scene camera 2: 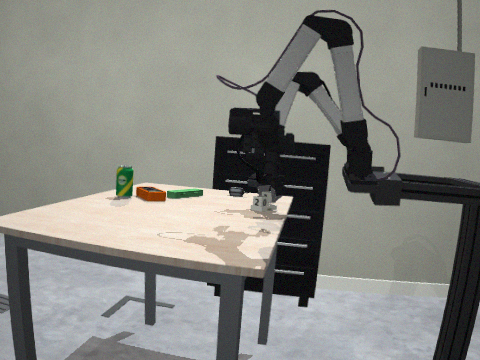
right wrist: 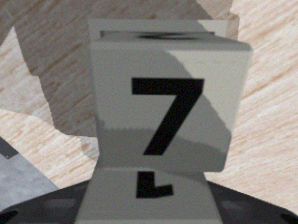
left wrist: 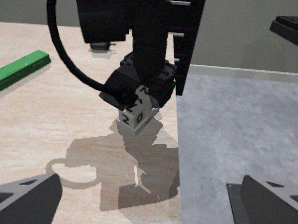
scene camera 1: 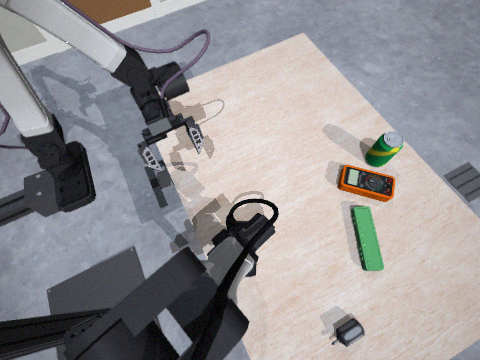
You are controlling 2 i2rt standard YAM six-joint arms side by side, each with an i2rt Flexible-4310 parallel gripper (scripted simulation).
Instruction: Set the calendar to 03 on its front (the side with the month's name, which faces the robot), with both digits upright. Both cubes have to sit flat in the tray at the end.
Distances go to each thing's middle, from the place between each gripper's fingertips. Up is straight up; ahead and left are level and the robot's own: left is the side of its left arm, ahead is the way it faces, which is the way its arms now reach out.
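From my right hand, I find the white tray (right wrist: pixel 98 28) 20 mm to the left of it, 10 mm ahead of it and 30 mm below it. The green bar (scene camera 1: pixel 371 259) is 70 mm to the right of my right hand, 370 mm ahead of it and 30 mm below it.
With my left hand (scene camera 1: pixel 181 162) as the measure, the white tray is 230 mm to the right of that hand, 50 mm ahead of it and 210 mm below it, while the green bar is 330 mm to the right of my left hand, 400 mm ahead of it and 210 mm below it.
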